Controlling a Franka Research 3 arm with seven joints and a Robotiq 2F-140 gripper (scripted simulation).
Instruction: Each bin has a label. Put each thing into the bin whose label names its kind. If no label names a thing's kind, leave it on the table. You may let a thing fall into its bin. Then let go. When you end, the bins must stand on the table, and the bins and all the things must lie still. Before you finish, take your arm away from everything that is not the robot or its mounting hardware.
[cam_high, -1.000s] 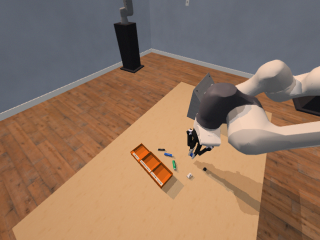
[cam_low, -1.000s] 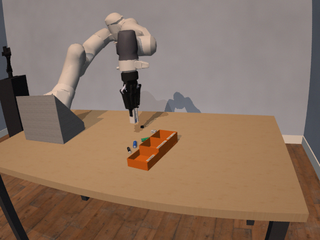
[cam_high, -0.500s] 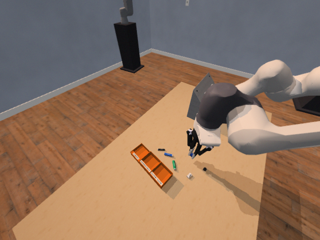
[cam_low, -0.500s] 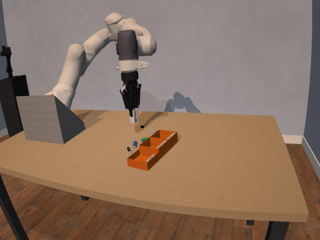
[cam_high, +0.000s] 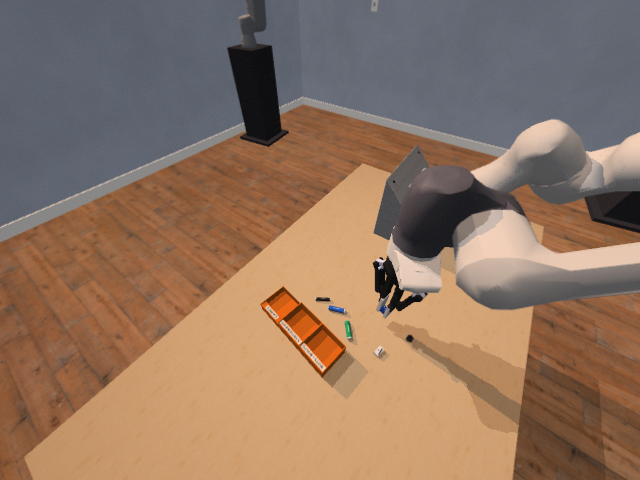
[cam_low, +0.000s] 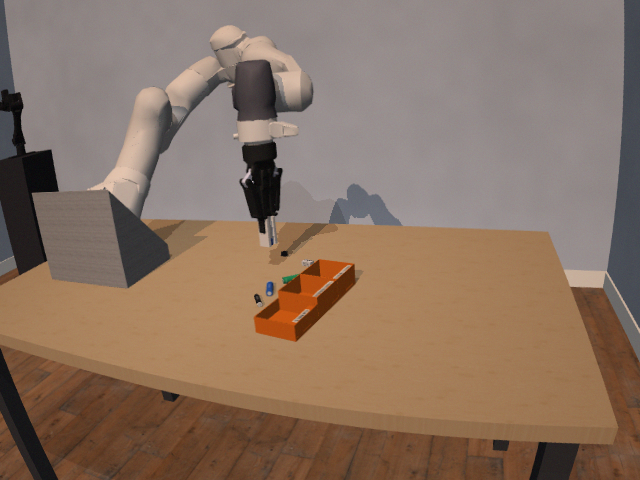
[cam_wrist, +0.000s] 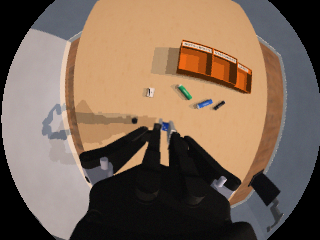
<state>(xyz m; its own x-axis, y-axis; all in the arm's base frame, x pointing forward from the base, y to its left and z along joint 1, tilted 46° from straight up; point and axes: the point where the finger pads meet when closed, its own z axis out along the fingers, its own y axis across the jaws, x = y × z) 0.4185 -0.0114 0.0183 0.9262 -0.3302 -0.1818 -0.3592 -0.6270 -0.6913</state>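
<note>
Right now my hand is 30 mm above the blue cube. The rest, counted from my hand: black piece (90 mm to the left, 90 mm below, 10 mm ahead); then white piece (90 mm below, 80 mm ahead, 30 mm to the left); then green battery (90 mm below, 70 mm to the right, 70 mm ahead).
</note>
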